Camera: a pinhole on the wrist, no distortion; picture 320 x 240 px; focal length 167.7 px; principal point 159.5 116.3 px. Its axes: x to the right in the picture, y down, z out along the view. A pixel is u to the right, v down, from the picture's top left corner.
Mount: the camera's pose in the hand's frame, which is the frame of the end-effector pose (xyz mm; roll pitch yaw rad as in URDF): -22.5 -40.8 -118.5 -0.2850 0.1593 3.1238
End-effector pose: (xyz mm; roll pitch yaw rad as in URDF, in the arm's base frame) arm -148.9 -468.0 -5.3 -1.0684 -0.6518 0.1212
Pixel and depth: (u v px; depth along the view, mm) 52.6 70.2 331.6
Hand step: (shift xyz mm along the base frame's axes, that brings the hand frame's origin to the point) -20.1 198.4 211.6
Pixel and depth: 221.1 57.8 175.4
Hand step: -126.6 18.2 -28.4
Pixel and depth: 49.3 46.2 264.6
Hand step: 1.7 162.9 144.2
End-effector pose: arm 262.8 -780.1 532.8 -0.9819 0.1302 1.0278
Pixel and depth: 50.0 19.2 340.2
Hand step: -154.0 271.1 102.9
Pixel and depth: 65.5 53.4 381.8
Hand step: -142.8 259.1 169.4
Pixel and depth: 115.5 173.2 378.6
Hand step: 5.5 72.1 342.5
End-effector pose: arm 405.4 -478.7 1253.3 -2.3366 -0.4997 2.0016
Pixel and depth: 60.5 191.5 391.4
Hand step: -401.8 -75.5 129.1
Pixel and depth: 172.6 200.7 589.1
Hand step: -459.3 -416.1 23.2
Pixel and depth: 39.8 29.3 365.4
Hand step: -301.5 158.7 -135.3
